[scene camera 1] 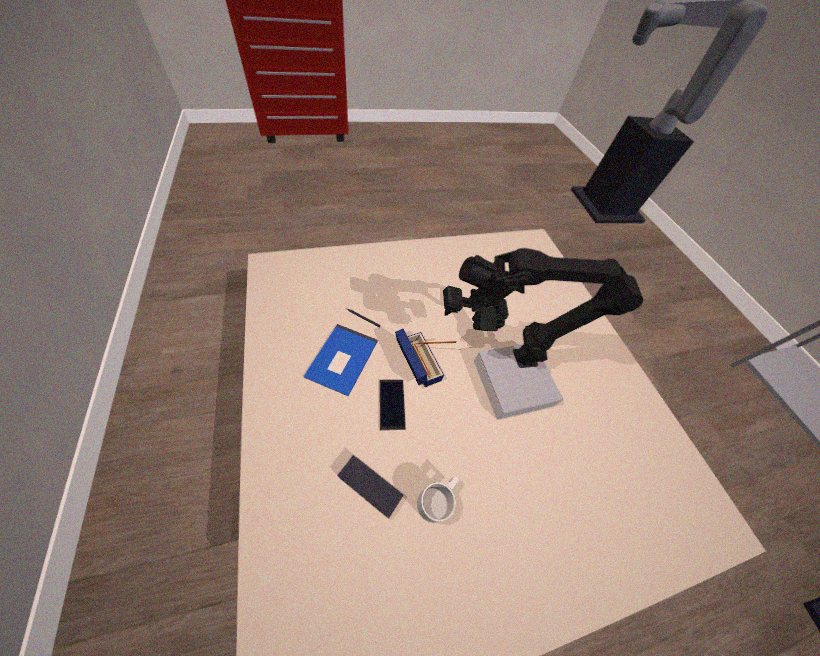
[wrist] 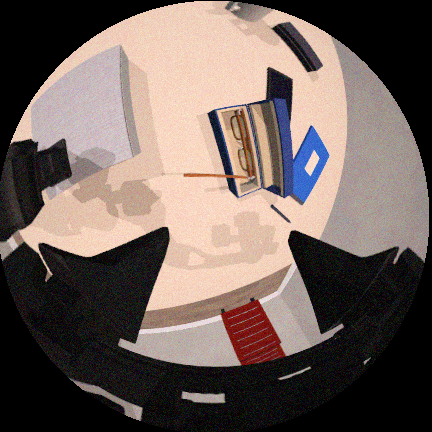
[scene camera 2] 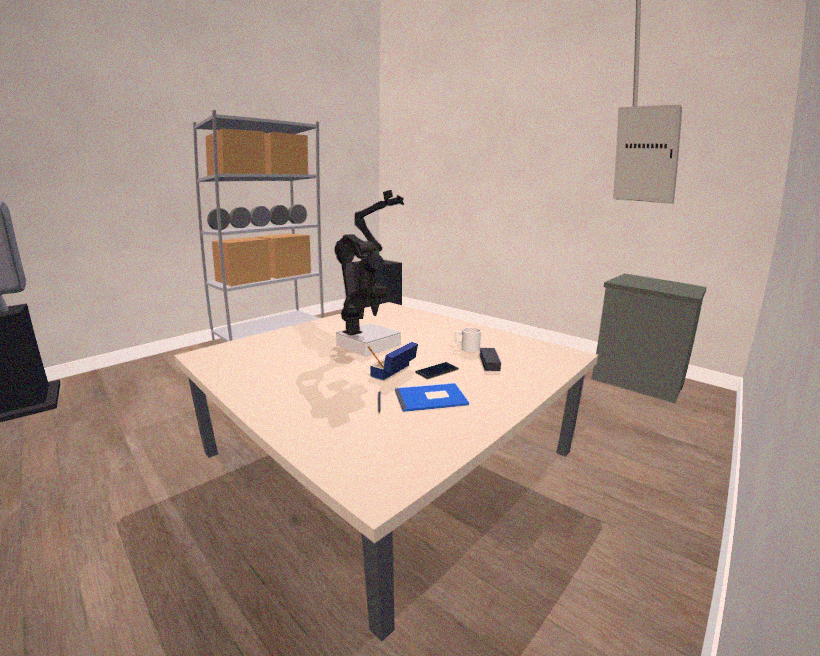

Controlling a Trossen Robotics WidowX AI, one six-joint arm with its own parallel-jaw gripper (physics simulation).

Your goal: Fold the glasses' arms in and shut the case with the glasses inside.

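Places are measured from the arm's base along level axes (x ahead, y left, z up), in centimetres.
Pixels of known places: gripper, fingertip midpoint: (scene camera 1: 459, 316) (wrist: 232, 235) (scene camera 2: 368, 317); arm's base, link origin: (scene camera 1: 525, 358) (wrist: 55, 163) (scene camera 2: 352, 332).
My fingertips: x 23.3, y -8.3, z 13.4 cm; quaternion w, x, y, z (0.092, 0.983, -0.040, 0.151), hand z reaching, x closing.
Observation:
Ahead of a thing's pixels: the offset from my fingertips to its middle.
The blue case (scene camera 1: 412, 357) (scene camera 2: 400, 357) (wrist: 223, 150) stands open on the table, its lid raised on the side toward the blue booklet. The brown glasses @[dy +3.1, dx +3.6, dz -15.1 cm] (wrist: 246, 142) lie in its cream tray. One arm lies folded along the frame. The other glasses arm (scene camera 1: 437, 342) (scene camera 2: 376, 357) (wrist: 210, 175) sticks out across the tray's long wall, away from the lid and toward the robot's base side. My gripper (scene camera 1: 470, 311) (wrist: 232, 235) is open and empty, raised above the table and apart from the case. In scene camera 2 the fingers are small and dark against the arm.
A blue booklet @[dy -0.4, dx +33.6, dz -18.9 cm] (scene camera 1: 324, 359) (scene camera 2: 417, 398) (wrist: 301, 172), a dark pen @[dy -15.5, dx +26.2, dz -18.9 cm] (scene camera 1: 362, 317) (scene camera 2: 379, 402) (wrist: 280, 213) and a black phone @[dy +16.3, dx +20.0, dz -18.9 cm] (scene camera 1: 391, 404) (scene camera 2: 437, 370) lie near the case. Farther off are a dark box @[dy +37.4, dx +28.2, dz -17.6 cm] (scene camera 1: 369, 486) (scene camera 2: 490, 359) and a white mug @[dy +42.8, dx +12.0, dz -14.6 cm] (scene camera 1: 437, 502) (scene camera 2: 471, 339). The arm stands on a grey block (scene camera 1: 521, 387).

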